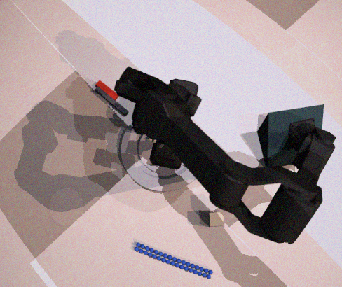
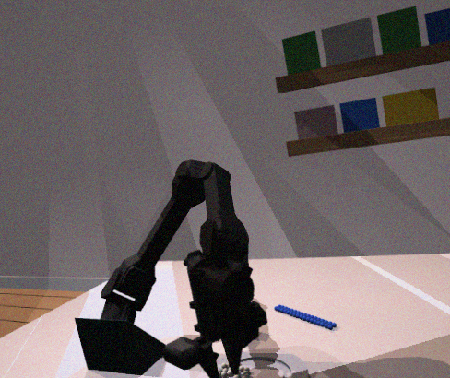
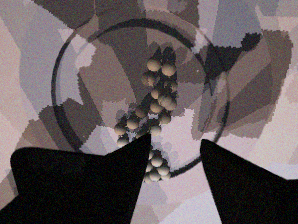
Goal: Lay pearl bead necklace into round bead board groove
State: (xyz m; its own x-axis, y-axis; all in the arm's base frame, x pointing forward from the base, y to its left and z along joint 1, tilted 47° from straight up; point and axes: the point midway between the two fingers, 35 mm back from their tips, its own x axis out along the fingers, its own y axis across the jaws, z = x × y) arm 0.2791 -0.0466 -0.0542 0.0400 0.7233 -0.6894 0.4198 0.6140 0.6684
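The round bead board lies 3 cm ahead of my gripper tip, 2 cm to the left of it and 1 cm below it. Also, from my gripper tip: small beige cube (5 cm behind, 21 cm to the left); then grey block (14 cm ahead, 14 cm to the right, 1 cm below).
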